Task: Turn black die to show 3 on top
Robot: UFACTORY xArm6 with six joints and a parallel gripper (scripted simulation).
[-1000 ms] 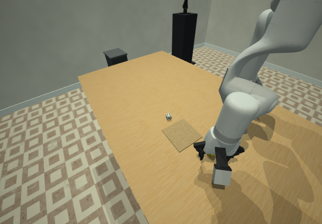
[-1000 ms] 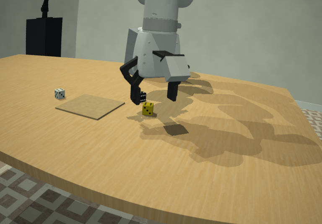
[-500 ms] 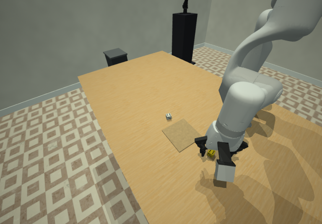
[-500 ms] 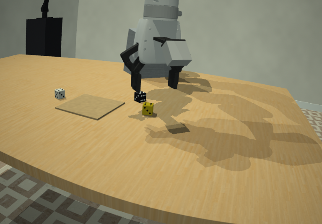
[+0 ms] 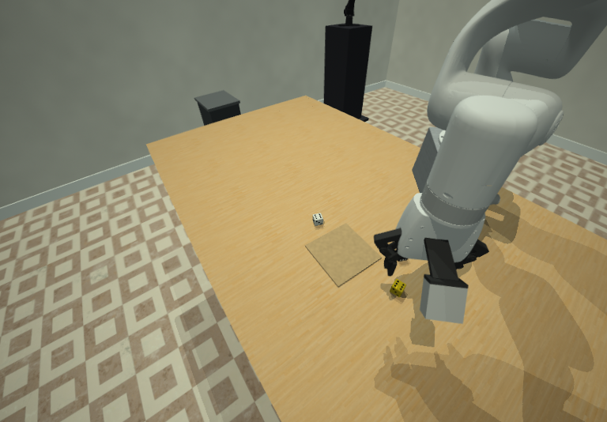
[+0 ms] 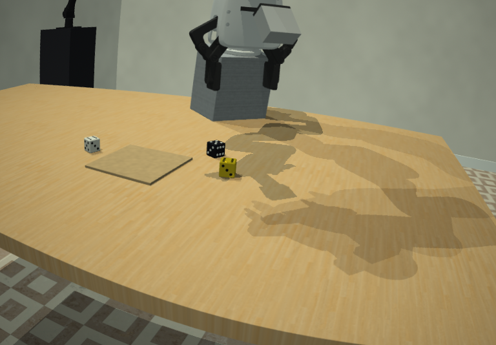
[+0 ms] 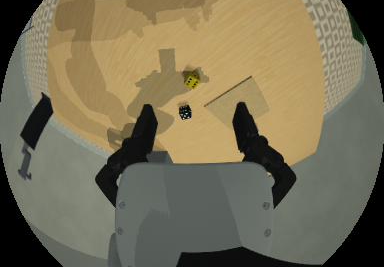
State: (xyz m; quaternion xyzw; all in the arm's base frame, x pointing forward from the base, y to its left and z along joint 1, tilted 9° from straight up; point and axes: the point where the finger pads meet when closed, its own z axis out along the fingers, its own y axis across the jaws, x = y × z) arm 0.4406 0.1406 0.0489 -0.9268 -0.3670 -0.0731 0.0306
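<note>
The black die lies 12 cm behind my hand, 7 cm to the right of it and 14 cm below it. From my hand the other things lie so: yellow die (3 cm behind, 2 cm to the right, 14 cm below); tan mat (1 cm behind, 18 cm to the right, 15 cm below); white die (3 cm behind, 30 cm to the right, 14 cm below).
</note>
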